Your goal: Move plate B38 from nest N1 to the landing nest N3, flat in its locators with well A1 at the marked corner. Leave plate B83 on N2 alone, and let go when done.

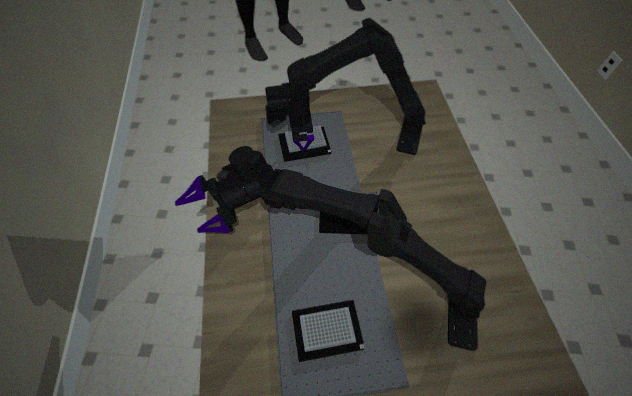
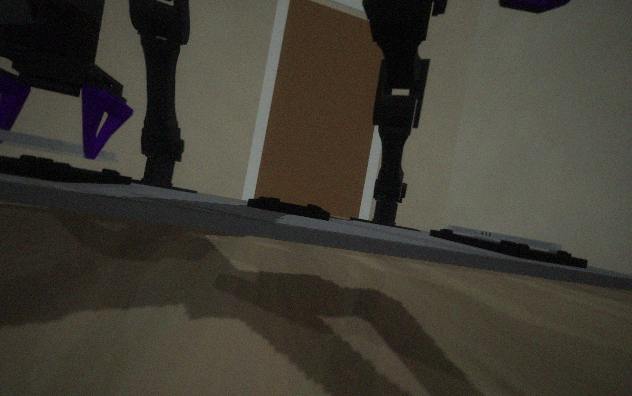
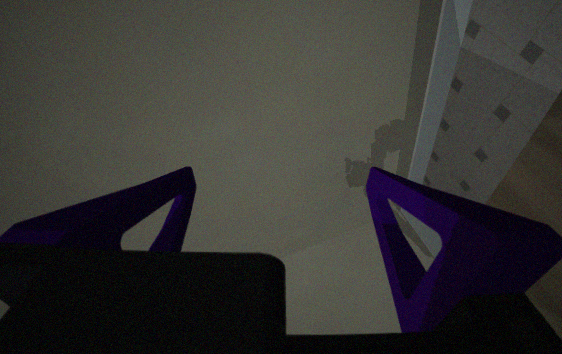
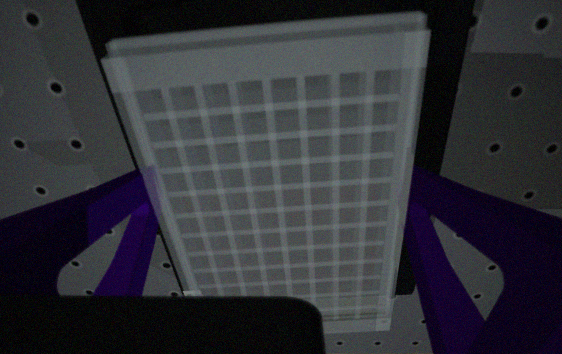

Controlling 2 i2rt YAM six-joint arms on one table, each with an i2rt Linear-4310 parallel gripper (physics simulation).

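Observation:
Plate B38 (image 1: 318, 137) (image 4: 273, 171) (image 2: 68, 148), a pale grey well plate, is at the far nest N1 (image 1: 290, 155) (image 4: 441, 95) (image 2: 77, 174). It hangs a little above the black frame. My right gripper (image 1: 303, 143) (image 4: 280, 179) (image 2: 103, 123) points down and is shut on the plate's long sides. Plate B83 (image 1: 327, 328) (image 2: 504, 236) lies in the near nest N2 (image 1: 299, 336). The middle nest N3 (image 1: 333, 225) (image 2: 286, 207) is empty and mostly hidden under my left arm. My left gripper (image 1: 188, 216) (image 3: 281, 176) is open and empty, out past the table's left edge.
The nests sit on a grey perforated board (image 1: 328, 273) along the middle of a wooden table (image 1: 435, 192). My left arm stretches low across the board over N3. A person's legs (image 1: 252, 38) stand on the tiled floor behind the table.

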